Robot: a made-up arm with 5 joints. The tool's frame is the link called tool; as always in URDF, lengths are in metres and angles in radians.
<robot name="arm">
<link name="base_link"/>
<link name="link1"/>
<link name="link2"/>
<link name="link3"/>
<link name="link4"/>
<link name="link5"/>
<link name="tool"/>
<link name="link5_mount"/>
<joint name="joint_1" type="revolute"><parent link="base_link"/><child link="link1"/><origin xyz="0 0 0.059" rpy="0 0 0"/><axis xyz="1 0 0"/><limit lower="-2.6" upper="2.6"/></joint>
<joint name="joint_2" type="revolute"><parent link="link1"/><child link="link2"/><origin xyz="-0.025 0.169 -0.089" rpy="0 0 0"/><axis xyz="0 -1 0"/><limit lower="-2.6" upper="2.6"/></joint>
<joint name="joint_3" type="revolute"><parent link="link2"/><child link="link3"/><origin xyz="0.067 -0.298 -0.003" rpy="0 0 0"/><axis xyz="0 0 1"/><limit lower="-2.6" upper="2.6"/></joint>
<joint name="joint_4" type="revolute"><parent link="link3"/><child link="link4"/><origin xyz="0.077 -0.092 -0.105" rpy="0 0 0"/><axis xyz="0 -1 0"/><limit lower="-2.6" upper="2.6"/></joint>
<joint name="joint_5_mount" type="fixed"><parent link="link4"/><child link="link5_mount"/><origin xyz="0.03 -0.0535 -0.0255" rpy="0 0 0"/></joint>
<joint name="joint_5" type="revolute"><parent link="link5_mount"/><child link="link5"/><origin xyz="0.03 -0.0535 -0.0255" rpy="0 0 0"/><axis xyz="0 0 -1"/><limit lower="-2.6" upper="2.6"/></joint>
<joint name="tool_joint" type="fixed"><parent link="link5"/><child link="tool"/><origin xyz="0.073 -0.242 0.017" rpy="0 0 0"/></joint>
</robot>
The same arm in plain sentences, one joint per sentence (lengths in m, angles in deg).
The arm has five revolute joints in a row. What follows holds with every joint at zero, and every direction is one of the base frame's. The first joint is mounted 0.059 m along +z from the base frame's origin and rotates about +x, from -148.97 to 148.97 deg. The second joint is mounted 0.025 m along -x and 0.169 m along +y and 0.089 m along -z from the first joint and rotates about -y, from -148.97 to 148.97 deg. The third joint is mounted 0.067 m along +x and 0.298 m along -y and 0.003 m along -z from the second joint and rotates about +z, from -148.97 to 148.97 deg. The fourth joint is mounted 0.077 m along +x and 0.092 m along -y and 0.105 m along -z from the third joint and rotates about -y, from -148.97 to 148.97 deg. The fifth joint is mounted 0.06 m along +x and 0.107 m along -y and 0.051 m along -z from the fourth joint and rotates about -z, from -148.97 to 148.97 deg. The tool frame, which is the frame that the pose is given for, is mounted 0.073 m along +x and 0.242 m along -y and 0.017 m along +z from the fifth joint; its axes are parallel to the base frame's.
